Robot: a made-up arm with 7 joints.
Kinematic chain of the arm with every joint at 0, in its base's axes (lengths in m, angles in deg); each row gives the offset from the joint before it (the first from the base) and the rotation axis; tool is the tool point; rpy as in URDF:
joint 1: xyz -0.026 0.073 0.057 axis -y
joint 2: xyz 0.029 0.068 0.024 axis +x
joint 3: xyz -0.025 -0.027 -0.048 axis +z
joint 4: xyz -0.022 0 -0.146 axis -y
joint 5: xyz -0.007 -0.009 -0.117 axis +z
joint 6: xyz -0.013 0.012 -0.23 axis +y
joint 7: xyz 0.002 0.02 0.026 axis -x
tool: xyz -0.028 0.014 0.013 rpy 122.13 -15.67 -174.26
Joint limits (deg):
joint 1: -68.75..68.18
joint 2: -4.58..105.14
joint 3: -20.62..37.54
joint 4: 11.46..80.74
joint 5: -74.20..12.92
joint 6: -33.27..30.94
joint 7: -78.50..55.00
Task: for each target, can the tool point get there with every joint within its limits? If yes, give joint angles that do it. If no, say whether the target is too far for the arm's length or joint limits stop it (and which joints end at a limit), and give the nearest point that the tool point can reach.
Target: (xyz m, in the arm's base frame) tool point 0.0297 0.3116 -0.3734
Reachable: yes | joints -2.20 18.65 6.27 23.08 -31.45 -1.34 -56.84
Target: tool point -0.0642 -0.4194 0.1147
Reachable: no: joint limits stop it (at a limit: joint 1, joint 2, joint 3, joint 4, joint 5, joint 6) | nearest point 0.2438 0.0122 0.2332 | short by 0.543 m
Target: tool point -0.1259 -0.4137 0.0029
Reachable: no: joint limits stop it (at a limit: joint 1, joint 2, joint 3, joint 4, joint 5, joint 6) | nearest point -0.1109 0.0099 -0.2576 | short by 0.498 m
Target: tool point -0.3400 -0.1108 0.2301
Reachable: no: joint limits stop it (at a limit: joint 1, joint 2, joint 3, joint 4, joint 5) | nearest point -0.4817 0.0723 -0.0973 | short by 0.401 m
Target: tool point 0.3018 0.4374 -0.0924
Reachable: yes | joints 46.93 32.30 17.88 36.52 -11.34 -5.73 -1.10
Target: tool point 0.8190 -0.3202 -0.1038
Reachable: no: too far | nearest point 0.4405 0.0279 -0.0318 | short by 0.519 m
